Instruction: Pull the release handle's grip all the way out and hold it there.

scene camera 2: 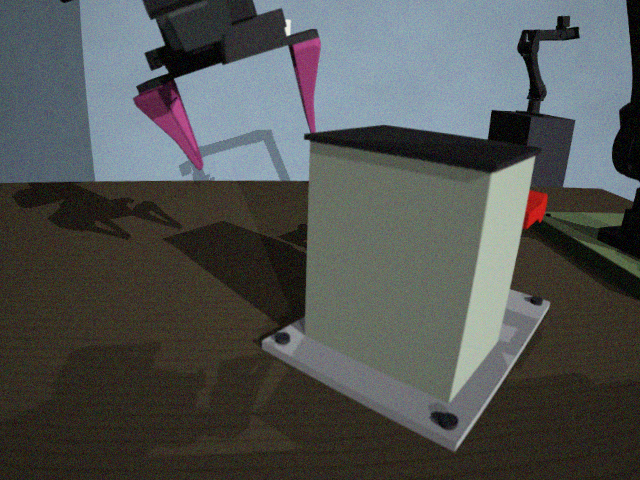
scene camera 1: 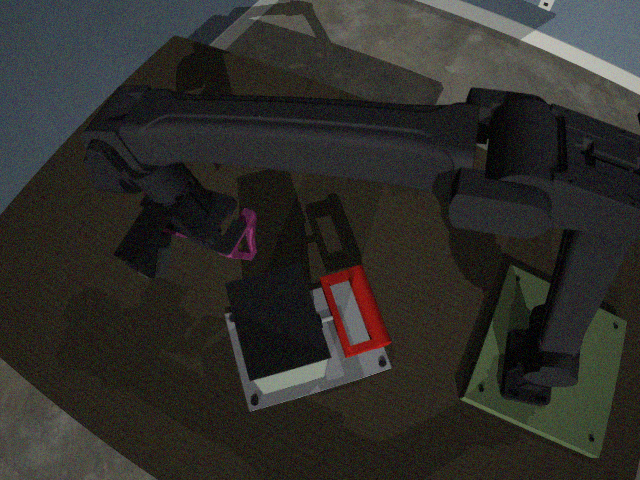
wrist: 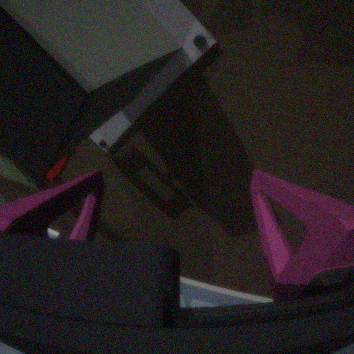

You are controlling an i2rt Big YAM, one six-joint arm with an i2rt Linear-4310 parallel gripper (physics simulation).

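Observation:
The release handle's red grip (scene camera 1: 371,310) (scene camera 2: 536,208) (wrist: 57,168) is a rectangular loop beside a pale box with a black top (scene camera 1: 279,320) (scene camera 2: 392,248) (wrist: 100,40). A short light rod (scene camera 1: 327,319) shows between box and grip in scene camera 1. Box and handle are on a grey base plate (scene camera 1: 356,362) (scene camera 2: 351,366) (wrist: 160,82). My gripper (scene camera 1: 215,245) (scene camera 2: 256,149) (wrist: 176,177), with magenta fingers, is open and empty. It is in the air beyond the box, apart from the grip. In scene camera 2 the box hides most of the grip.
A green plate (scene camera 1: 584,403) (scene camera 2: 584,221) under my arm's base lies to the right of the grip in scene camera 1. My forearm (scene camera 1: 310,139) stretches over the table behind the box. The box stands tall next to the grip. A dark pedestal (scene camera 2: 509,129) carries another arm farther back.

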